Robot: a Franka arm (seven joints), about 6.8 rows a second.
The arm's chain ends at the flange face. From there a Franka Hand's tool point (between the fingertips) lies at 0.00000 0.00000 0.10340 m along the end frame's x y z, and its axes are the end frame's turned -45 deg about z.
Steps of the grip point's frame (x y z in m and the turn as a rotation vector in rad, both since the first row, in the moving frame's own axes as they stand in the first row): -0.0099, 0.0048, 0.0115, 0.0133, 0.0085, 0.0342; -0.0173, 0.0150, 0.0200, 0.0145, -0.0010, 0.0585; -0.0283, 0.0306, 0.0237, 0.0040, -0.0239, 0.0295; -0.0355, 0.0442, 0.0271, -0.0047, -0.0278, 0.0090; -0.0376, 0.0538, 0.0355, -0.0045, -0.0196, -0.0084; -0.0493, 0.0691, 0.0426, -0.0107, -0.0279, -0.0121; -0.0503, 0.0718, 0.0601, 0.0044, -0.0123, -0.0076
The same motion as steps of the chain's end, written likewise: -0.0033, 0.0120, 0.0115, 0.0154, -0.0034, 0.0342; -0.0005, 0.0239, 0.0200, 0.0095, -0.0110, 0.0585; 0.0037, 0.0402, 0.0237, -0.0141, -0.0197, 0.0295; 0.0079, 0.0540, 0.0271, -0.0230, -0.0163, 0.0090; 0.0126, 0.0629, 0.0355, -0.0170, -0.0107, -0.0084; 0.0152, 0.0809, 0.0426, -0.0273, -0.0122, -0.0121; 0.0164, 0.0858, 0.0601, -0.0056, -0.0118, -0.0076
